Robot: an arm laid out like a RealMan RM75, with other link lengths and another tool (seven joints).
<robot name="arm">
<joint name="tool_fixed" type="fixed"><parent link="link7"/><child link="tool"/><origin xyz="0.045 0.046 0.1" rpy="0 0.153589 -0.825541"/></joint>
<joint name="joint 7" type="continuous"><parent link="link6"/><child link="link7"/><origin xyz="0 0 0.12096" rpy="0 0 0"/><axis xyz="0 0 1"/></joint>
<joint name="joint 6" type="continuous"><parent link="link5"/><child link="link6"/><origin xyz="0 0 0" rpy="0 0 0"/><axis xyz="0 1 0"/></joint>
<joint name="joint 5" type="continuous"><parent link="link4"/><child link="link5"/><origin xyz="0 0 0.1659" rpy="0 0 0"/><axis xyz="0 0 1"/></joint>
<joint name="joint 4" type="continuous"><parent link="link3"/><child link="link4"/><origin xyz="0 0 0" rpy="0 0 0"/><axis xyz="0 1 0"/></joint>
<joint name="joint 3" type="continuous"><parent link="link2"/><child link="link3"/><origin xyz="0 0 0.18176" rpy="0 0 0"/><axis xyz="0 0 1"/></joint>
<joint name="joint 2" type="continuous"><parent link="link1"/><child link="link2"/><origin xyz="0 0 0" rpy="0 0 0"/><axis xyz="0 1 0"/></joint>
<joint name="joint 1" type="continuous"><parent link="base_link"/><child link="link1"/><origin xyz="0 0 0.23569" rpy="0 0 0"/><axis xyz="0 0 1"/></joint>
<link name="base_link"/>
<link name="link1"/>
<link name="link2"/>
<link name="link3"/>
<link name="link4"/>
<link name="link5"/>
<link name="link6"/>
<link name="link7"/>
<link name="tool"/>
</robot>
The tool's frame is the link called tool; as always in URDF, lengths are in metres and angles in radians. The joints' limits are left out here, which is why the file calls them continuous.
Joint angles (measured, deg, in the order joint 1, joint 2, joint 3, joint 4, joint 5, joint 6, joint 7), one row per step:
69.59 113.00 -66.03 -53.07 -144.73 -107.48 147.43
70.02 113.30 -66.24 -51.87 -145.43 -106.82 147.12
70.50 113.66 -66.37 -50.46 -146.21 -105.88 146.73
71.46 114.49 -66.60 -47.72 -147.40 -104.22 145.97
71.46 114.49 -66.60 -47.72 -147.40 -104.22 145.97
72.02 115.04 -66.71 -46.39 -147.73 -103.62 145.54
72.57 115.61 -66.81 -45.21 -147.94 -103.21 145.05
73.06 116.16 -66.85 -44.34 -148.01 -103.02 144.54
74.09 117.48 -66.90 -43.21 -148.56 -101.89 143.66
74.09 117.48 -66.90 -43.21 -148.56 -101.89 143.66
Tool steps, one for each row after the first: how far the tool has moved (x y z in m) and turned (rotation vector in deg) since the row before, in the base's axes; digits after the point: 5 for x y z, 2 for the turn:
0.00213 0.00012 -0.00223 -0.22 -0.66 -0.01
0.00221 0.00060 -0.00294 -0.14 -0.60 0.03
0.00344 -0.00061 -0.00617 -0.69 -0.94 0.09
0.00000 0.00000 0.00000 0.00 0.00 0.00
0.00068 -0.00195 -0.00344 -0.78 -0.28 0.13
0.00029 -0.00259 -0.00316 -0.96 -0.21 0.22
-0.00037 -0.00285 -0.00265 -1.02 -0.04 0.32
-0.00169 -0.00224 -0.00702 -1.10 0.04 1.39
0.00000 0.00000 0.00000 0.00 0.00 0.00

